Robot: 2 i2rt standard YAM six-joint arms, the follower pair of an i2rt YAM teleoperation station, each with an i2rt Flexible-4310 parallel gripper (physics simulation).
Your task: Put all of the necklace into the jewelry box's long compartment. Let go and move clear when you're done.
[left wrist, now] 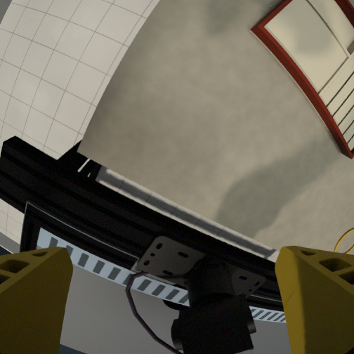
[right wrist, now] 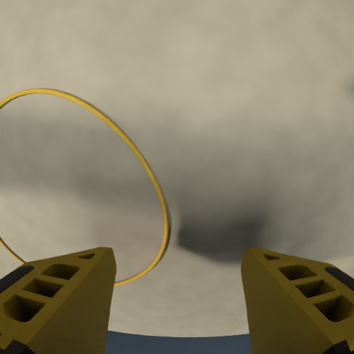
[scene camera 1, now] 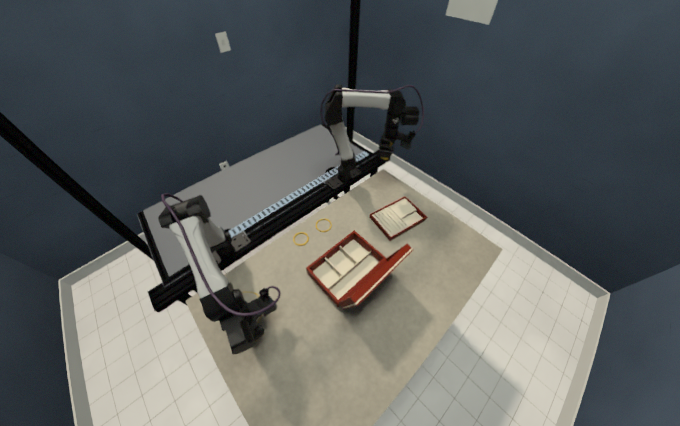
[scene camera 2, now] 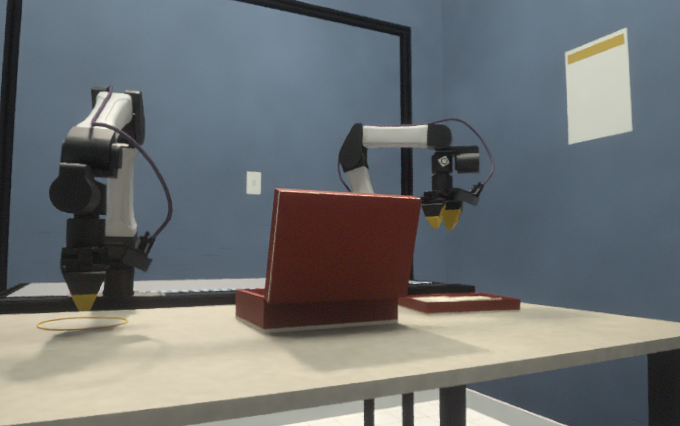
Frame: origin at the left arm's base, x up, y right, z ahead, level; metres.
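Seen in the pictures: left gripper, fingertip midpoint: (scene camera 1: 386,153) (scene camera 2: 442,229); right gripper, fingertip midpoint: (scene camera 1: 252,326) (scene camera 2: 84,309); left arm's base at its link origin: (scene camera 1: 343,178); right arm's base at its link origin: (scene camera 1: 226,251) (scene camera 2: 118,298).
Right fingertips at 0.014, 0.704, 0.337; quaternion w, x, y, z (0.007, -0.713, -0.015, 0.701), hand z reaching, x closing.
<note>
Pixels of each thing's middle, then the offset from my right fingertips to it, as dx, dy, dz. "*": a spot on its surface instead.
- thin gold loop at a spot on its surface: (scene camera 2: 75,329) * -0.033, +0.013, -0.006
- red jewelry box at the middle of its body: (scene camera 2: 323,260) (scene camera 1: 354,263) +0.077, -0.381, +0.077
- shallow red tray at the middle of its body: (scene camera 2: 456,303) (scene camera 1: 398,217) -0.021, -0.724, +0.012
- raised lid at a spot on its surface: (scene camera 2: 343,245) * +0.103, -0.372, +0.179
The necklace, a thin gold loop (scene camera 2: 75,329) (right wrist: 165,215), lies on the table; in scene camera 1 the right arm mostly hides it. My right gripper (scene camera 2: 84,309) (right wrist: 178,259) is partly open and empty, low over the loop. In the right wrist view the loop passes behind the finger at the left, and the gap between the fingertips shows table. The red jewelry box (scene camera 1: 323,287) (scene camera 2: 328,313) stands with its lid raised. Its long compartment (scene camera 1: 356,277) runs beside the lid and is empty. My left gripper (scene camera 1: 385,156) (scene camera 2: 442,224) (left wrist: 173,262) is open and empty, high near the rail.
A shallow red tray (scene camera 1: 380,228) (scene camera 2: 469,306) (left wrist: 300,82) with cream lining lies beyond the box. Two small gold rings, one (scene camera 1: 294,238) beside the other (scene camera 1: 316,225), lie between rail and box. The raised lid (scene camera 1: 376,275) (scene camera 2: 343,245) leans outward on the side away from the rail.
</note>
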